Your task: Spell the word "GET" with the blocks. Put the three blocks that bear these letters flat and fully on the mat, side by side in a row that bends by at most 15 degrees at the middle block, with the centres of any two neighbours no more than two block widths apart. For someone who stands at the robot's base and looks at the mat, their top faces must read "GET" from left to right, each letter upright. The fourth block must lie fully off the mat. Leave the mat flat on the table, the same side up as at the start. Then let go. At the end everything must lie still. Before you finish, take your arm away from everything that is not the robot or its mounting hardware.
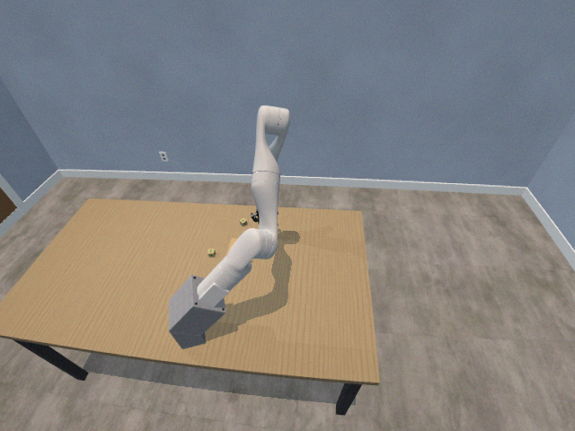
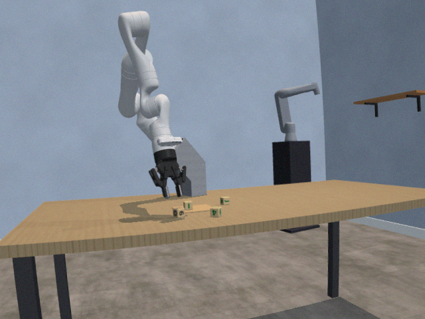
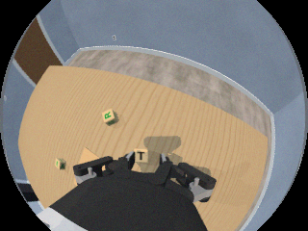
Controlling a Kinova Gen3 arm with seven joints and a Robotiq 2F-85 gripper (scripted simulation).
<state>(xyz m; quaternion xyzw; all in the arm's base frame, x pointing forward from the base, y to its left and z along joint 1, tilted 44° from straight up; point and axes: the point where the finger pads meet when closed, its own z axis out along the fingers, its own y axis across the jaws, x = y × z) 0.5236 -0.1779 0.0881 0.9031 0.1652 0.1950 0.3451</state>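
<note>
My gripper is now 10 cm to the right of the G block, 10 cm past it and 7 cm above it. The rest, counted from my hand: T block (7 cm below, 2 cm to the left); then mat (12 cm to the left, 11 cm behind, 8 cm below).
</note>
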